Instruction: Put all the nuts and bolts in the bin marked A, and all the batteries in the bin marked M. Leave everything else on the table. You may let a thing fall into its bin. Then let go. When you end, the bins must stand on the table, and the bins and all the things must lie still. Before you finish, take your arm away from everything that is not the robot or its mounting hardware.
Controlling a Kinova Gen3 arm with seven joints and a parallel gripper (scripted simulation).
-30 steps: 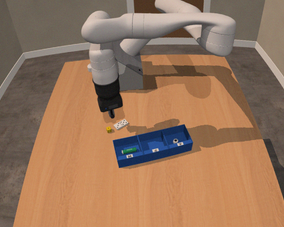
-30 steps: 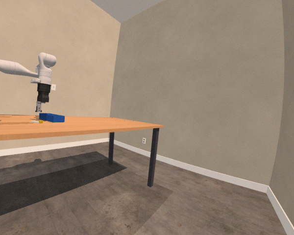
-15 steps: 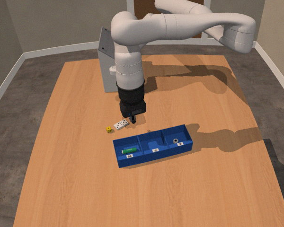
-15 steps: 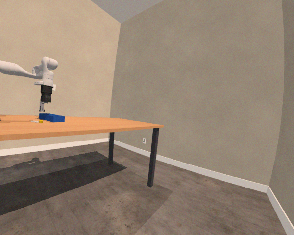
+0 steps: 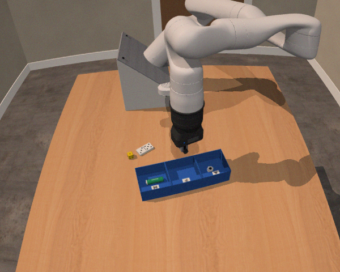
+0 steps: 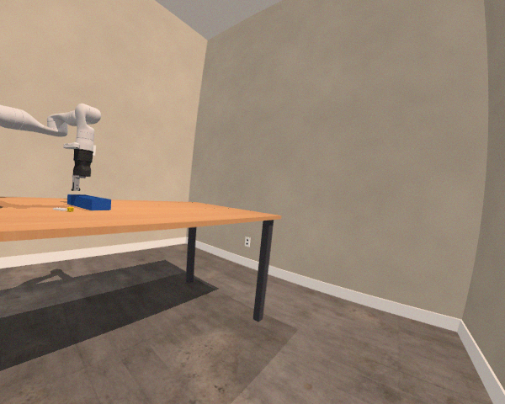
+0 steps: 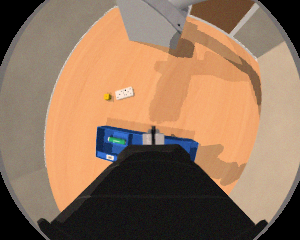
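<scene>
The silver nut is 4 cm ahead of my hand, 7 cm to the left of it and 8 cm below it. The rest, counted from my hand: green battery (5 cm ahead, 9 cm to the right, 8 cm below); then black bolt (1 cm ahead, 1 cm below); then blue three-compartment bin (5 cm ahead, 1 cm to the right, 7 cm below).
</scene>
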